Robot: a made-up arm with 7 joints.
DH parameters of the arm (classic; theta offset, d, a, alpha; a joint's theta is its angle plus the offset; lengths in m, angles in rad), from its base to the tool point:
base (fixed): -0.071 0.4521 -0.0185 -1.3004
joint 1: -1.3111 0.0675 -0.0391 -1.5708
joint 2: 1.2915 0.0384 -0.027 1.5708
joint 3: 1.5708 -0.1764 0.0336 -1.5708
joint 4: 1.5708 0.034 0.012 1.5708
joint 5: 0 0.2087 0.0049 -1.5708
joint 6: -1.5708 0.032 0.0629 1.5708
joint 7: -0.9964 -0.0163 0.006 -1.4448
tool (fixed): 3.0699 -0.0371 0 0
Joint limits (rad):
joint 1: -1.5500..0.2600
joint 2: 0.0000..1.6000
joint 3: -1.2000..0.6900
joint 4: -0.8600..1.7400
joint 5: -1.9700..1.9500
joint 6: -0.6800..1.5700
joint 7: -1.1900..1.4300
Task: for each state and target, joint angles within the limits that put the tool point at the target. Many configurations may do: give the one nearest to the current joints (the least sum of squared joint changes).
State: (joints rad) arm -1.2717 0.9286 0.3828 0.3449 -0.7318 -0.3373 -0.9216
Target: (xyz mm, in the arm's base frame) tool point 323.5 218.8 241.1
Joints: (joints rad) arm -0.3651 0.4590 -0.0401 0.2165 -0.8133 -0.2317 -0.7943
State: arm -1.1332 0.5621 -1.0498 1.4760 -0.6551 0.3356 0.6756
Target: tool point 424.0 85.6 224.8
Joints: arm -1.1350 0.2997 -1.0086 1.3144 -0.6184 0.0661 1.0715
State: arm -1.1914 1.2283 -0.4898 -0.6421 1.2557 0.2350 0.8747
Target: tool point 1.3 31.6 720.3
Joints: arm -1.5500 1.4307 -0.0498 -0.8600 1.7114 0.4387 0.5859
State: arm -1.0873 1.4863 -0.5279 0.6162 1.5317 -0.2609 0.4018
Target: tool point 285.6 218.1 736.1
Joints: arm -1.4096 1.4788 -0.4224 0.3194 1.5484 -0.2401 0.4018
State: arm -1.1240 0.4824 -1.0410 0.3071 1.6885 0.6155 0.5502
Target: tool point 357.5 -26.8 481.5
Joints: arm -1.1341 0.6294 -0.9462 0.0650 1.7494 0.7251 0.4694
